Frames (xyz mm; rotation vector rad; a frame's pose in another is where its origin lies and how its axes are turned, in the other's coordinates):
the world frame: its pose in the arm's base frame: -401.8 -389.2 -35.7 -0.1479 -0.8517 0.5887
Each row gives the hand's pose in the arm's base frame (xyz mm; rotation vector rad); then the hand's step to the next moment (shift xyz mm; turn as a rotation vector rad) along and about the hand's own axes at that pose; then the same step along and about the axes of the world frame.
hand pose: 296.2 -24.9 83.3 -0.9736 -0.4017 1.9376
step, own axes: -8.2 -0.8 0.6 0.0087 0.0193 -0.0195
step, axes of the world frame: 0.9 -7.9 2.1 -0.0210 0.0051 -0.0191
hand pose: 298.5 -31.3 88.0 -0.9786 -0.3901 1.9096
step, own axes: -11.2 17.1 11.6 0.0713 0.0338 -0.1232
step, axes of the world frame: -16.1 -7.9 15.2 -0.0444 0.0453 -0.1318
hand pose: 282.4 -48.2 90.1 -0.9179 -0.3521 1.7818
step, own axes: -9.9 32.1 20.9 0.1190 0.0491 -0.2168
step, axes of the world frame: -29.1 0.8 26.8 -0.0689 0.0718 -0.2317
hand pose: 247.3 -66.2 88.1 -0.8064 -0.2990 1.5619
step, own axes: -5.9 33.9 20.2 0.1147 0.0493 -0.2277
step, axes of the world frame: -26.5 13.3 26.7 -0.0737 0.0654 -0.2403
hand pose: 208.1 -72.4 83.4 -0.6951 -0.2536 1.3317
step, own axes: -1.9 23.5 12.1 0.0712 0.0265 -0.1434
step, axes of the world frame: -14.0 15.7 16.1 -0.0434 0.0376 -0.1518
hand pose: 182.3 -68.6 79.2 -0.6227 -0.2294 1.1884
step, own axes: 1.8 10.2 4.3 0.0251 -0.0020 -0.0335
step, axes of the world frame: -3.6 9.5 4.8 0.0002 0.0083 -0.0411
